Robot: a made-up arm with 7 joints.
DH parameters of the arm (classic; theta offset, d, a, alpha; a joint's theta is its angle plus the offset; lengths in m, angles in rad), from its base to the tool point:
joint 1: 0 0.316 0 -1.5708
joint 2: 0 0 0 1.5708
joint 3: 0 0.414 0.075 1.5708
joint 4: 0 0 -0.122 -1.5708
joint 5: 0 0.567 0 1.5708
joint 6: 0 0 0.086 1.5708
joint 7: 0 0 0 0
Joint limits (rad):
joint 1: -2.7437..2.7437
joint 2: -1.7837..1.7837
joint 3: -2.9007..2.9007
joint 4: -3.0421..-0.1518
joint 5: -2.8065..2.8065
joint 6: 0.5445..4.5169
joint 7: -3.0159..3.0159
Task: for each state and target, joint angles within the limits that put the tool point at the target. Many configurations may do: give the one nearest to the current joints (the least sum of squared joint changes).
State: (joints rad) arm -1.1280 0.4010 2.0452 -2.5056 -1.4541 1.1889 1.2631
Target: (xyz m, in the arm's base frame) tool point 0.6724 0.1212 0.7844
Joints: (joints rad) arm -1.4016 0.5913 1.9843 -1.7969 -1.4912 1.2049 1.2631
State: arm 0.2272 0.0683 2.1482 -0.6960 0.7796 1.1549 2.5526
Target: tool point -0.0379 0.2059 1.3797
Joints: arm 0.2211 0.1193 2.0808 -0.4346 0.7863 1.5497 2.5526
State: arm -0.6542 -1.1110 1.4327 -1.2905 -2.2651 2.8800 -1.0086
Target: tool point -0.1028 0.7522 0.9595
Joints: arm -0.7310 -0.8352 1.2709 -0.8815 -2.2086 2.6332 -1.0086
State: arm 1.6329 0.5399 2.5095 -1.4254 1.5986 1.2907 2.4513
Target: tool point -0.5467 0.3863 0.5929
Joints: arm 0.9604 0.8195 1.8328 -2.0992 1.5701 1.3362 2.4513
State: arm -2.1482 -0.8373 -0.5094 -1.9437 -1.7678 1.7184 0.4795
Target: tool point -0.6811 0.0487 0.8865
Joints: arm -2.3124 -0.1416 -0.8270 -1.6165 -1.7610 1.6408 0.4795
